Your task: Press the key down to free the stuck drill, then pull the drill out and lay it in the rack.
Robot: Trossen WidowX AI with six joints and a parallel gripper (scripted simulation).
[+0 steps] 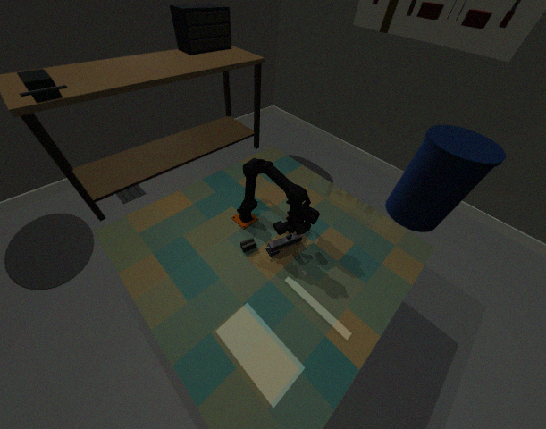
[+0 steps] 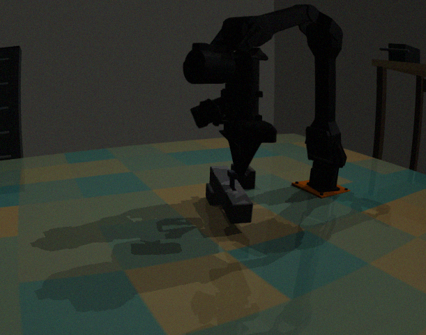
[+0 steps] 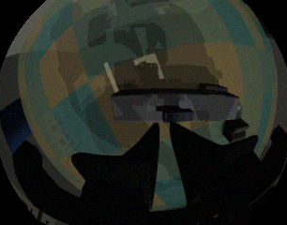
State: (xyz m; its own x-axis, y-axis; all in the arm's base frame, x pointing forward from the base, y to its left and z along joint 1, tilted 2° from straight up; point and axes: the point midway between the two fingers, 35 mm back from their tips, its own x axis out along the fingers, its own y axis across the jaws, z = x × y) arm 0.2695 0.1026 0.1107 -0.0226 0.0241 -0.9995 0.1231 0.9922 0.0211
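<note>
Right now my gripper tip is 30 mm above the short key, 10 mm to the left of it and 10 mm short of it. Round my gripper tip: dark rack: 190 mm to the right, 90 mm behind, 60 mm below; then drill: 80 mm to the right, 40 mm below; then long grey block: 50 mm below, 40 mm to the right.
</note>
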